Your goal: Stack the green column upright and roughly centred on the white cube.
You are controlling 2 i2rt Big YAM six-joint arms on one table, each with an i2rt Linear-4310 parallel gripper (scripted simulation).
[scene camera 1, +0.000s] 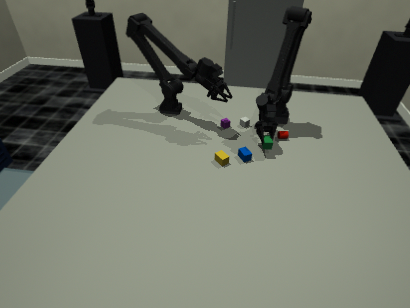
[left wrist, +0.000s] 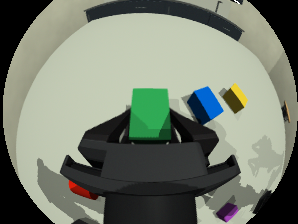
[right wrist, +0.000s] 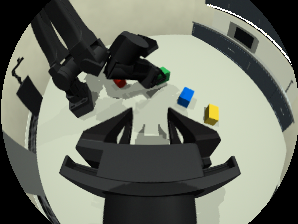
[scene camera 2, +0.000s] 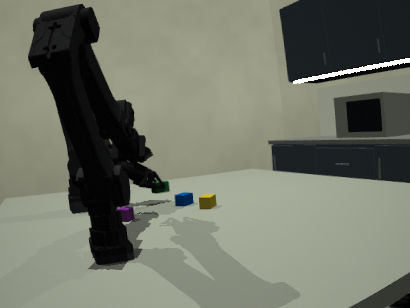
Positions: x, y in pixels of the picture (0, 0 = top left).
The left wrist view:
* left gripper: 150, 111
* green column: 150, 118
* blue block: 203, 103
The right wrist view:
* right gripper: 150, 111
